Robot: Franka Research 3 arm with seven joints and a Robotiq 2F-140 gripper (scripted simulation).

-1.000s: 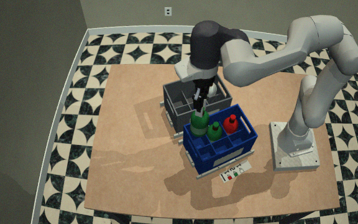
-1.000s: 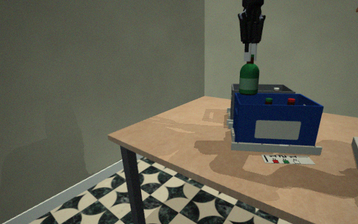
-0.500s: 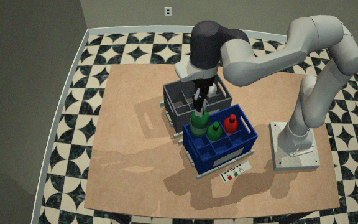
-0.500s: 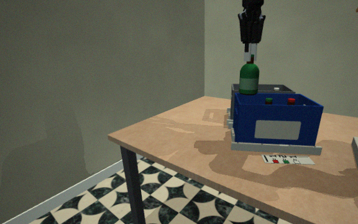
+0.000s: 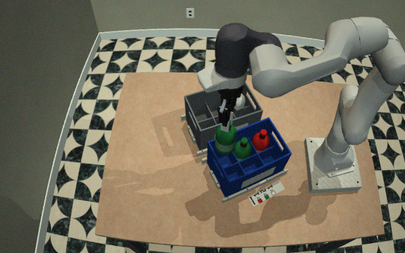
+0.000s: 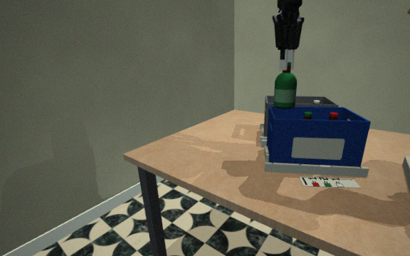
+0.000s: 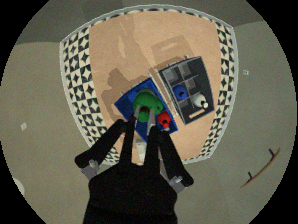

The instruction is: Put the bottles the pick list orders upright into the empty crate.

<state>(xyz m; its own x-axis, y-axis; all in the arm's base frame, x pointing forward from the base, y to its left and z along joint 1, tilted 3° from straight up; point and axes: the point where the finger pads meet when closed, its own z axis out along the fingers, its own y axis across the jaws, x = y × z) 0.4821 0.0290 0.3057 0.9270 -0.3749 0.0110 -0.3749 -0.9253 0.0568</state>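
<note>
The blue crate lies 100 mm behind my hand and 260 mm below it. From my hand the other things lie so: red bottle 160 mm behind, 80 mm to the right, 260 mm below; then grey crate 200 mm to the right, 260 mm below; then blue bottle 20 mm behind, 160 mm to the right, 260 mm below.
</note>
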